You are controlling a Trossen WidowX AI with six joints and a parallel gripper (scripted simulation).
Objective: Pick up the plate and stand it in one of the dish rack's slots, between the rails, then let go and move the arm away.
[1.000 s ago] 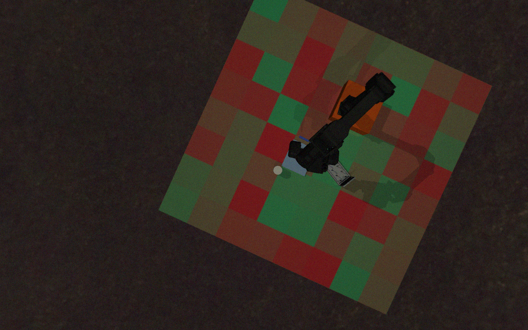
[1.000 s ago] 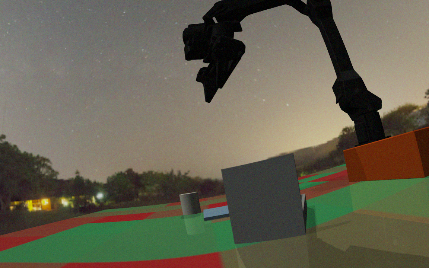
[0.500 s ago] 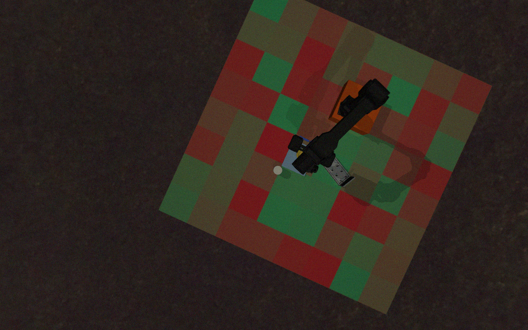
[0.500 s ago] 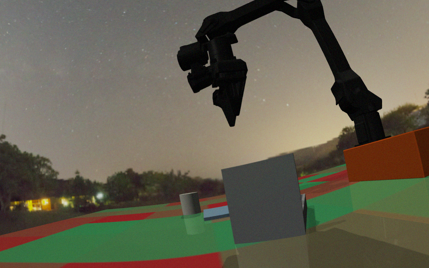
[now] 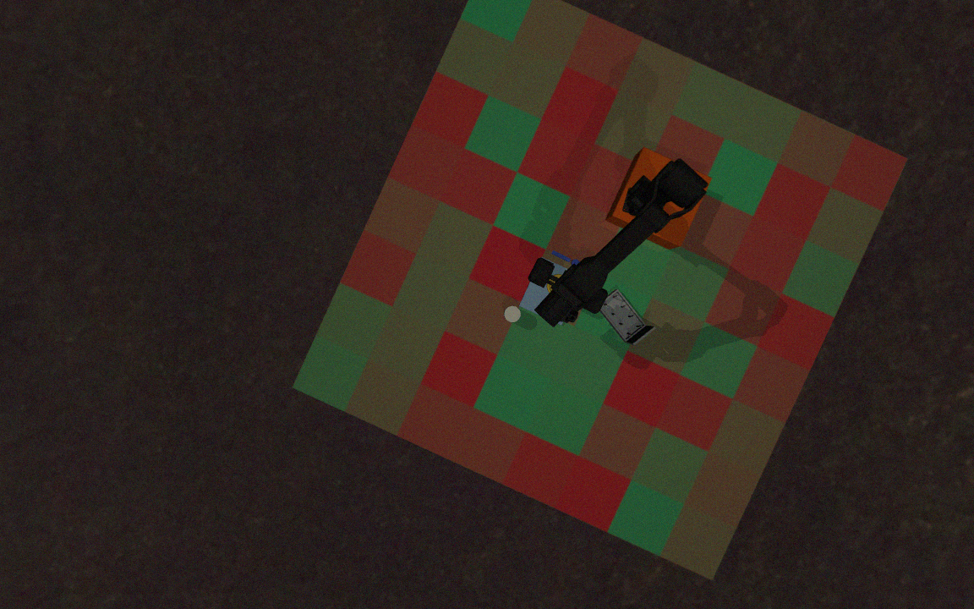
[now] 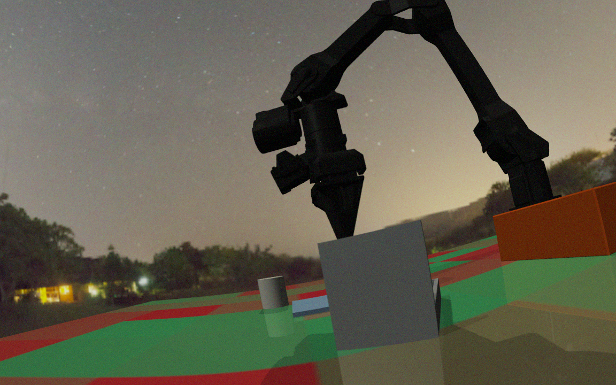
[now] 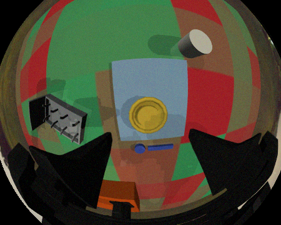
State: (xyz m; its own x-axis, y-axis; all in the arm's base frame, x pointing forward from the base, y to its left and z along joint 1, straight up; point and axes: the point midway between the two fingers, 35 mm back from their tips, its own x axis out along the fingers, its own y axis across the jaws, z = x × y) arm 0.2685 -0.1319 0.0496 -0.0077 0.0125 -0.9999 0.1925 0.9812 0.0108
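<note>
My gripper tip is now 7 cm above the plate and 1 cm past it. Round my gripper tip: light blue mat (8 cm below, 1 cm to the right, 1 cm ahead); then white cup (10 cm to the right, 10 cm ahead, 6 cm below); then blue spoon (8 cm below, 8 cm behind, 1 cm to the left).
</note>
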